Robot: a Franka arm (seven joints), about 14 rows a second.
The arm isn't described. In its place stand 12 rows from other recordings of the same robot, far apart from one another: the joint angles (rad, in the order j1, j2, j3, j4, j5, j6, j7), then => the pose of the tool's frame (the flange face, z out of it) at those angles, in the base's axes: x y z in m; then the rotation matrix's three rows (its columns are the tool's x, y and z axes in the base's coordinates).
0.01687 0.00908 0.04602 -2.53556 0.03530 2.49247 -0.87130 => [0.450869, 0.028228, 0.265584], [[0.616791, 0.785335, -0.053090], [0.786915, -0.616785, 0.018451], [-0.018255, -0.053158, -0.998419]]
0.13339 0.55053 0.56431 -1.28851 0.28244 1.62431 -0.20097 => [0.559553, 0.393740, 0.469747], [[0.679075, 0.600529, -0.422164], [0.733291, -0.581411, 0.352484], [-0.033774, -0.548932, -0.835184]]
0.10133 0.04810 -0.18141 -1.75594 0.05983 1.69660 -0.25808 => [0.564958, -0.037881, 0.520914], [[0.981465, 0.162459, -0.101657], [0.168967, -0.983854, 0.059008], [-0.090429, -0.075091, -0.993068]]
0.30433 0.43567 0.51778 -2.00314 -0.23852 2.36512 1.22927 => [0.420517, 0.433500, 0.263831], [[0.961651, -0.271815, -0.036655], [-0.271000, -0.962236, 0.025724], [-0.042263, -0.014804, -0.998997]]
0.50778 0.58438 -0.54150 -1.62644 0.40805 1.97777 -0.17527 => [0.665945, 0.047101, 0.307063], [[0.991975, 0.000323, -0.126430], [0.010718, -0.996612, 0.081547], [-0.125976, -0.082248, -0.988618]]
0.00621 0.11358 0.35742 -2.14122 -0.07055 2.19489 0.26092 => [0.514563, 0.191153, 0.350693], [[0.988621, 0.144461, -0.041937], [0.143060, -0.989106, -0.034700], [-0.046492, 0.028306, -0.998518]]
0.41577 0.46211 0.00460 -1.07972 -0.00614 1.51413 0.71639 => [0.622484, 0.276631, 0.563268], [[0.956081, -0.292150, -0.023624], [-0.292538, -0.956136, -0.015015], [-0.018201, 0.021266, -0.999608]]
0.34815 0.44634 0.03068 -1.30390 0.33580 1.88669 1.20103 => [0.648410, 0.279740, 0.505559], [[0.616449, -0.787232, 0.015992], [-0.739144, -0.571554, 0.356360], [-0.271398, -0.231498, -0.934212]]
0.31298 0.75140 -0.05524 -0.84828 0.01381 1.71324 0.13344 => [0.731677, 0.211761, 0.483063], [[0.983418, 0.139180, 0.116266], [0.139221, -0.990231, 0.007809], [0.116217, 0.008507, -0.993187]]
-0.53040 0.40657 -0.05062 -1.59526 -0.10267 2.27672 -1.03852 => [0.584558, -0.381143, 0.426506], [[0.864252, 0.471157, 0.176292], [0.501597, -0.833788, -0.230646], [0.038320, 0.287764, -0.956934]]
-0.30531 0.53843 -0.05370 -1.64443 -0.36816 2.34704 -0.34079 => [0.654739, -0.246099, 0.319102], [[0.973488, 0.213355, 0.082469], [0.228689, -0.915346, -0.331426], [0.004776, 0.341499, -0.939870]]
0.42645 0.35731 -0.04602 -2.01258 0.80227 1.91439 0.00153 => [0.502746, 0.256645, 0.262195], [[0.858068, -0.216081, -0.465864], [0.074905, -0.844802, 0.529809], [-0.508045, -0.489508, -0.708712]]
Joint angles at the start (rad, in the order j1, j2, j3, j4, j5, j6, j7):
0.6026 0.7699 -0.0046 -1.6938 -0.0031 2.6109 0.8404
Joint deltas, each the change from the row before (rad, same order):
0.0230 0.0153 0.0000 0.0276 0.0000 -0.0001 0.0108
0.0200 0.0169 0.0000 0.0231 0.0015 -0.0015 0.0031
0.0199 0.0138 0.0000 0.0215 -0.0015 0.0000 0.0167
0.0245 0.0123 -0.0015 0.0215 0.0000 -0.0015 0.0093
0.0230 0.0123 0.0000 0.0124 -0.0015 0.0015 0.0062
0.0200 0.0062 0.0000 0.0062 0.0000 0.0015 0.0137
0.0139 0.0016 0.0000 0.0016 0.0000 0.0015 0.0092
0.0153 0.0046 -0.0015 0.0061 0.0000 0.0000 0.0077
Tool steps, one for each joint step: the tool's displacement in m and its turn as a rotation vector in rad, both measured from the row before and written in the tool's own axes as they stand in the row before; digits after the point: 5 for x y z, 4 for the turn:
-0.00747 -0.01558 0.00015 0.0115 0.0056 -0.0120
-0.00775 -0.01233 0.00301 0.0062 0.0002 -0.0154
-0.00767 -0.01258 0.00143 0.0076 0.0032 -0.0043
-0.00961 -0.01412 0.00056 0.0079 0.0027 -0.0141
-0.01182 -0.01143 0.00354 0.0035 -0.0014 -0.0178
-0.01060 -0.00953 0.00169 0.0035 -0.0018 -0.0060
-0.00757 -0.00638 0.00029 0.0028 -0.0010 -0.0045
-0.00728 -0.00694 0.00083 0.0022 -0.0002 -0.0066

